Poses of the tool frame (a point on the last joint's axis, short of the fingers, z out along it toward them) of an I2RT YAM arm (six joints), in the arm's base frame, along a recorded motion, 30 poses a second.
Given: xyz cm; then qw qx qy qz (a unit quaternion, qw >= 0).
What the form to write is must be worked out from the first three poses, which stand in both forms.
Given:
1: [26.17 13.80 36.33 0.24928 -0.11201 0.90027 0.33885]
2: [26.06 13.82 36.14 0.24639 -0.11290 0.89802 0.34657]
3: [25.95 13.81 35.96 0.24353 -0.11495 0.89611 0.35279]
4: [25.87 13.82 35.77 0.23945 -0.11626 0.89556 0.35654]
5: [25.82 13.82 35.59 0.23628 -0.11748 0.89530 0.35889]
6: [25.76 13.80 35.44 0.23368 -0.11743 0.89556 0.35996]
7: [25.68 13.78 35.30 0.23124 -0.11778 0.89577 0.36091]
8: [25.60 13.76 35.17 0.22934 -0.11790 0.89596 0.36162]
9: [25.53 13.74 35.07 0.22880 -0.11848 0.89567 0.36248]
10: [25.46 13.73 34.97 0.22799 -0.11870 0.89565 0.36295]
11: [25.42 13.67 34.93 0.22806 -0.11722 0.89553 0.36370]
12: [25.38 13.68 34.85 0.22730 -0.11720 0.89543 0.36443]
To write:
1: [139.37 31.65 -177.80 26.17 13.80 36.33]
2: [138.40 31.38 -177.85 26.06 13.82 36.14]
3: [137.66 31.17 -177.71 25.95 13.81 35.96]
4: [137.27 30.78 -177.50 25.87 13.82 35.77]
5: [137.05 30.49 -177.29 25.82 13.82 35.59]
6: [136.96 30.20 -177.21 25.76 13.80 35.44]
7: [136.89 29.95 -177.08 25.68 13.78 35.30]
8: [136.84 29.75 -177.00 25.60 13.76 35.17]
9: [136.75 29.72 -176.94 25.53 13.74 35.07]
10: [136.70 29.64 -176.89 25.46 13.73 34.97]
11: [136.56 29.59 -177.10 25.42 13.67 34.93]
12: [136.48 29.50 -177.09 25.38 13.68 34.85]
